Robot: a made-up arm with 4 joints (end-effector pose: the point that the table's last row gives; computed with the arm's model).
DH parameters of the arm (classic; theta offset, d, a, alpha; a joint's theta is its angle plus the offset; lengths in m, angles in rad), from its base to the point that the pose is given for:
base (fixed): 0 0 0 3.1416
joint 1: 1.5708 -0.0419 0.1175 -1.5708
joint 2: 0 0.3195 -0.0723 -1.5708
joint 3: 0 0.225 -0.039 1.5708
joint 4: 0 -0.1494 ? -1.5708
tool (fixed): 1.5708 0.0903 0 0
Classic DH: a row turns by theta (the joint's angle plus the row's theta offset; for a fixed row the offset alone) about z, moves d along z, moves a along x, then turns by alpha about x.
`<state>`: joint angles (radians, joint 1 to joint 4).
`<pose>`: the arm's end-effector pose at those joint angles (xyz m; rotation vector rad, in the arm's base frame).
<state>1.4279 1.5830 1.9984 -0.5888</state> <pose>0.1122 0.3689 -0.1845 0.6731 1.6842 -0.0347</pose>
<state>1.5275 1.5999 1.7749 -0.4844</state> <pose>0.1530 0.3283 -0.1910 0.5023 1.6190 -0.1994</pose>
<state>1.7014 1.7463 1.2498 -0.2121</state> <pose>0.1811 0.2426 -0.2198 -0.0141 1.7022 -0.5124</pose>
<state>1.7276 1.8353 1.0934 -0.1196</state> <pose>0.1668 0.2268 -0.2369 -0.2147 1.7999 -0.5507</pose>
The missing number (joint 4, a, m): 0.0293
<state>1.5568 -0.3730 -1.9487 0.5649</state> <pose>-0.3209 0.3120 0.3044 -0.6552 -0.8884 2.6826</pose>
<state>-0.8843 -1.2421 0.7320 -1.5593</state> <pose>0.0913 -0.2996 0.2320 -2.5238 -1.3902 -1.2095</pose>
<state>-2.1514 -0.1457 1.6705 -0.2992</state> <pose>0.1258 -0.2988 0.3737 -0.0529 -0.4094 -2.4136</pose>
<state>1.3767 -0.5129 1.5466 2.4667</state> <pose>-0.0903 0.4247 0.3026 -2.3375 -0.4178 -0.5472</pose>
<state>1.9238 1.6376 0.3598 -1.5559</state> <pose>0.1253 0.1259 -0.0476 0.2919 0.3190 -1.9082</pose>
